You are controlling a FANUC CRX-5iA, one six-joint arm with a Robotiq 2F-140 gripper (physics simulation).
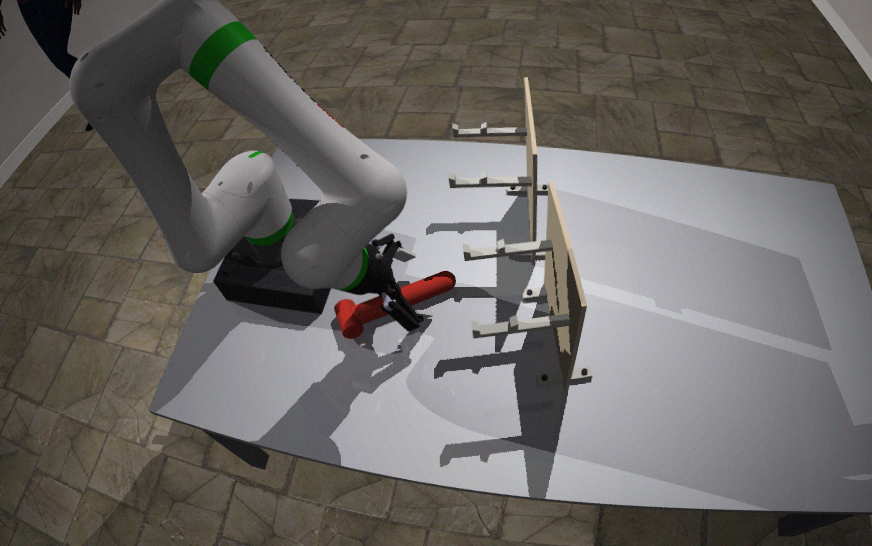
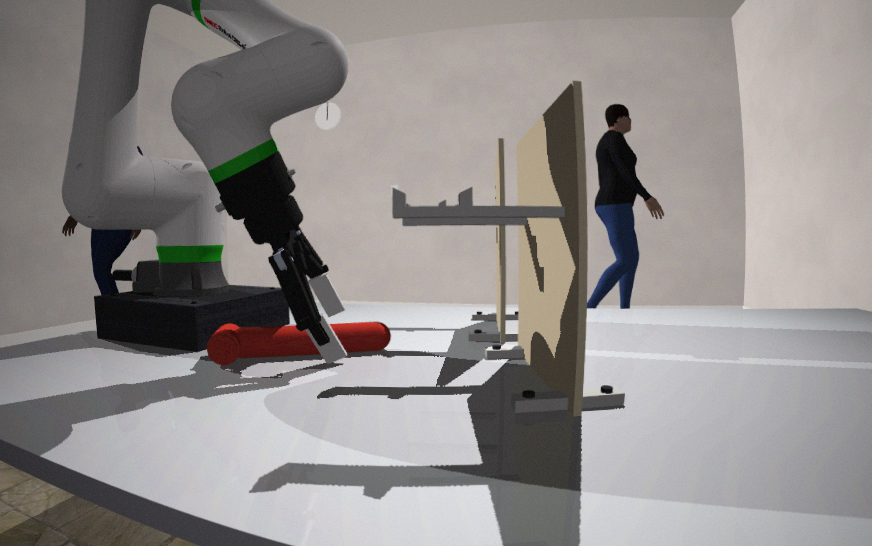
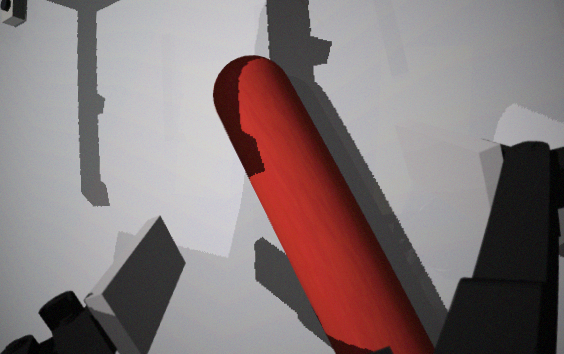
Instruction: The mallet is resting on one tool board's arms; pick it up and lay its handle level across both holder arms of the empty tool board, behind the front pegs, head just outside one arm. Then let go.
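Places are measured from the arm's base along level axes (x ahead, y left, z up), in millimetres.
Pixels of known places: gripper, between the fingertips: [image 1: 418, 286] [image 2: 336, 333] [image 3: 285, 197]; arm's base, origin of its link: [image 1: 277, 241] [image 2: 191, 291].
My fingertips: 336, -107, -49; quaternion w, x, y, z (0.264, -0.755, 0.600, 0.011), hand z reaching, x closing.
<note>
For each thing: its middle in the pictures, then the offset to it from my fingertips, as dx, dy, dz. Level surfaces: height alone.
- red mallet, middle of its body: [image 3: 349, 283] [image 2: 302, 340] [image 1: 396, 300] -45, -29, -5
- far tool board, middle of its body: [image 2: 469, 241] [image 1: 505, 171] +194, +198, +134
- white table, height of its surface: dz -27
The red mallet [image 1: 434, 287] [image 2: 370, 337] [image 3: 320, 215] lies on the table, its head toward the robot base and its handle end toward the tool boards. My gripper [image 1: 409, 288] [image 2: 334, 329] [image 3: 285, 197] is open and tilted, low over the handle, with one finger on each side and nothing held. The near tool board [image 1: 574, 302] [image 2: 578, 257] stands upright with two pegged holder arms, one [image 1: 527, 248] farther back and one [image 1: 537, 325] nearer. The far tool board [image 1: 530, 147] [image 2: 501, 257] also has two arms [image 1: 505, 130]. All four arms are bare.
The black robot base [image 1: 270, 292] [image 2: 193, 318] stands behind the mallet's head. Small feet with dark bolts, such as the near board's foot [image 1: 582, 375] [image 2: 604, 398], sit at the boards' bottoms. Shadows of the boards and arms fall across the white table [image 1: 675, 411] [image 2: 707, 437].
</note>
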